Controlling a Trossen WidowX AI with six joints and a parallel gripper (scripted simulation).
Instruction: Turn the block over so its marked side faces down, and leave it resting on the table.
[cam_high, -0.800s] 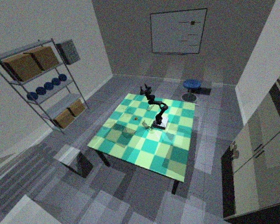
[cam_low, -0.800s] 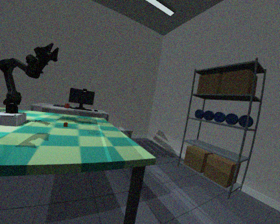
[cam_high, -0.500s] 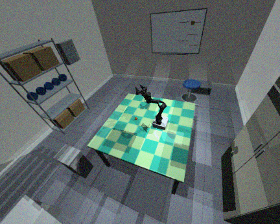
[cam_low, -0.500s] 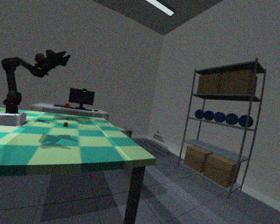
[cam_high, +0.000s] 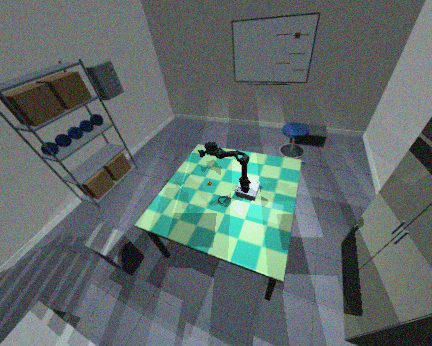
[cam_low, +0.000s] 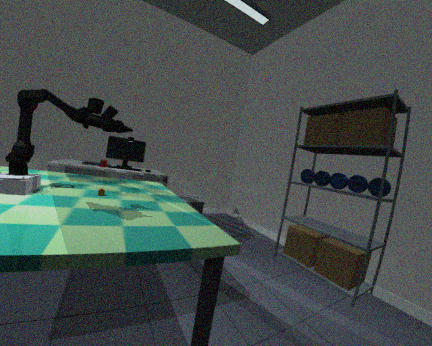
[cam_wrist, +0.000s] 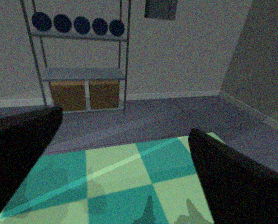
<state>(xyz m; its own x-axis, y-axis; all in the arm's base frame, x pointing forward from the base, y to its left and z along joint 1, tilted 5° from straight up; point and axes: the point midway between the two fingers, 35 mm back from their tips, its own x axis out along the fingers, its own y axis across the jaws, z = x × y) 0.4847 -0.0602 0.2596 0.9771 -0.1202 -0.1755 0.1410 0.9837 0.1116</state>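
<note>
My gripper tip is 33 cm above the orange block, 12 cm past it and 10 cm to the right of it.
</note>
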